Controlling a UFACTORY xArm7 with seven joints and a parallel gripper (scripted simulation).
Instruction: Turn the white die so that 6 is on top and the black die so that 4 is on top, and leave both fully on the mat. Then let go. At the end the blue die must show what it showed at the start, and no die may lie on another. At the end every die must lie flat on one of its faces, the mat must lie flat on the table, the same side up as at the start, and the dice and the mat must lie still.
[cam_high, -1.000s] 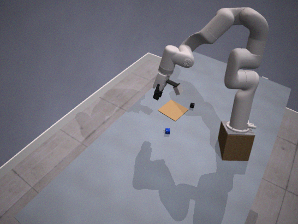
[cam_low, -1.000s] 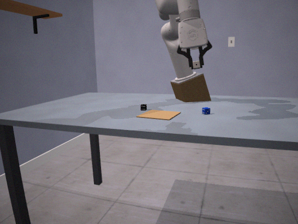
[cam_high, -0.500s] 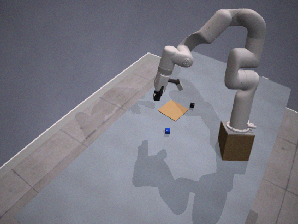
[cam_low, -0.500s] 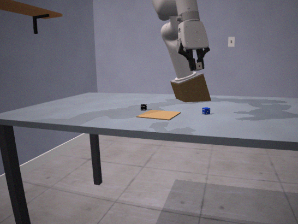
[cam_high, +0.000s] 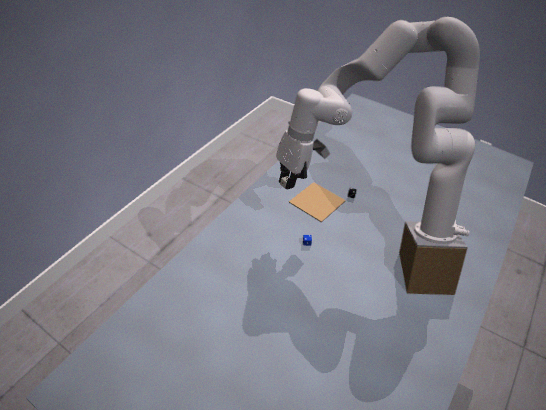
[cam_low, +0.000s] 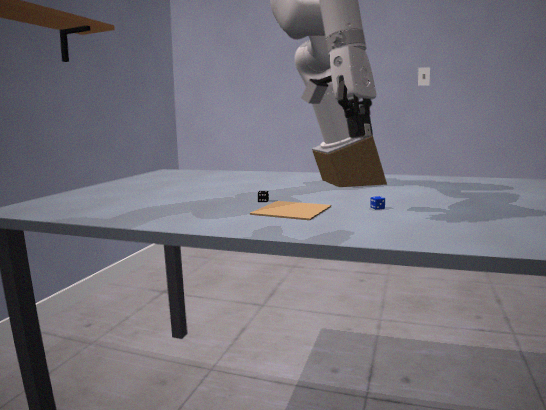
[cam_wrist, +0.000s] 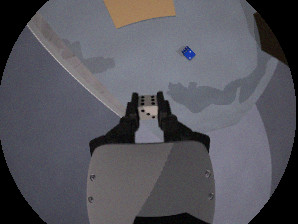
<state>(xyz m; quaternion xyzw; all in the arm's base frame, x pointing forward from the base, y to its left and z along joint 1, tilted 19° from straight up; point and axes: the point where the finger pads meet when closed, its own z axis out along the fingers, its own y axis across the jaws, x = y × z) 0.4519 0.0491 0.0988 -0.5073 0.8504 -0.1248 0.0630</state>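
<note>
Now: the blue die 100 mm behind my hand, 50 mm to the left of it and 170 mm below it. Round my hand: white die: 10 mm below; then black die: 170 mm behind, 220 mm to the right, 170 mm below; then mat: 70 mm behind, 140 mm to the right, 180 mm below.
</note>
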